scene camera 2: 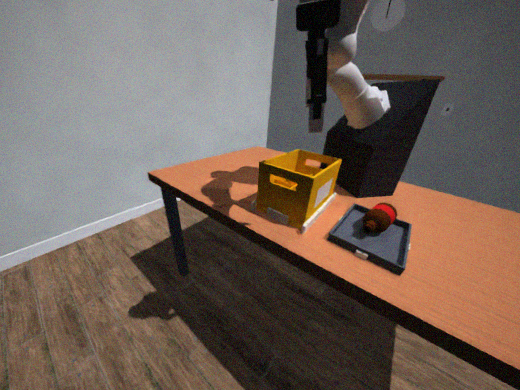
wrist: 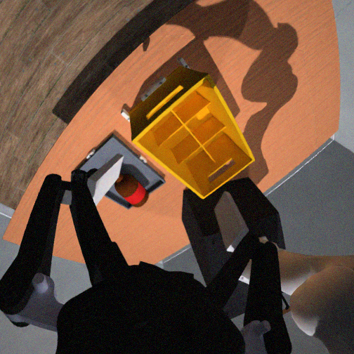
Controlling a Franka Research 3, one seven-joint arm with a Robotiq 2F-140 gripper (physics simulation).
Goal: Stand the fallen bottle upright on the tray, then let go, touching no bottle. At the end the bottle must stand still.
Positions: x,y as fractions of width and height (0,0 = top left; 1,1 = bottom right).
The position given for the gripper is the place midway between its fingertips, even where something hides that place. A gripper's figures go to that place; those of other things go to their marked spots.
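A brown bottle (scene camera 2: 0.73,0.56) is 0.64 m from the lens; the gripper (scene camera 2: 0.60,0.30) is 0.51 m from the lens.
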